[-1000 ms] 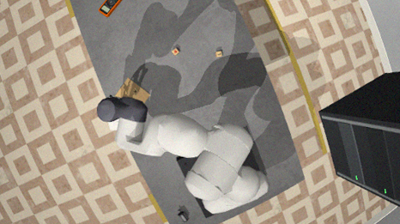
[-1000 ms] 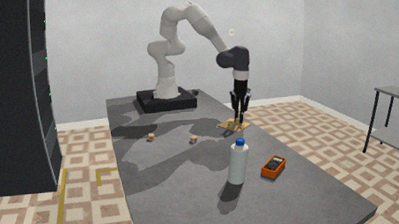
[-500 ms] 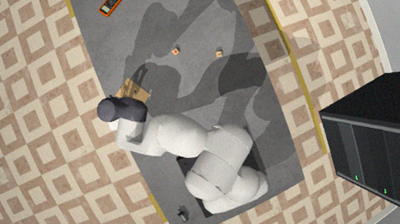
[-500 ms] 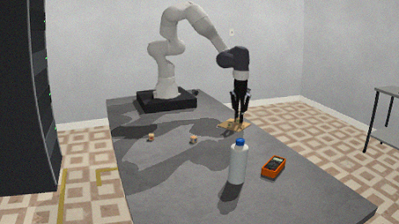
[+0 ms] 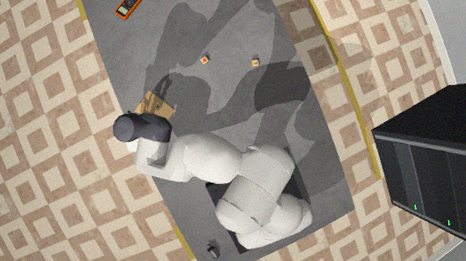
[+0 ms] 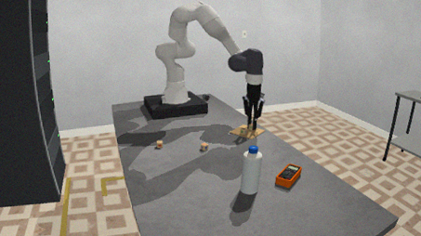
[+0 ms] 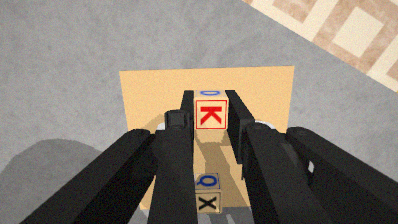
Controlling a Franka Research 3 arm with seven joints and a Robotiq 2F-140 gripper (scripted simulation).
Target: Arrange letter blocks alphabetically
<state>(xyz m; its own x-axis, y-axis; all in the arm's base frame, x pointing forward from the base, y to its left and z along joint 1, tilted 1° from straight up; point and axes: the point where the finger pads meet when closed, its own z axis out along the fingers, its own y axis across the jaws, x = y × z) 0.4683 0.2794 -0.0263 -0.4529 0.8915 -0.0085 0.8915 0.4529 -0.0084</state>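
Now: the red k block 20 mm below my hand. From my hand the other things lie so: white bottle 500 mm ahead, 300 mm to the right, 40 mm above; tan mat 40 mm to the right, 40 mm below, 20 mm ahead.
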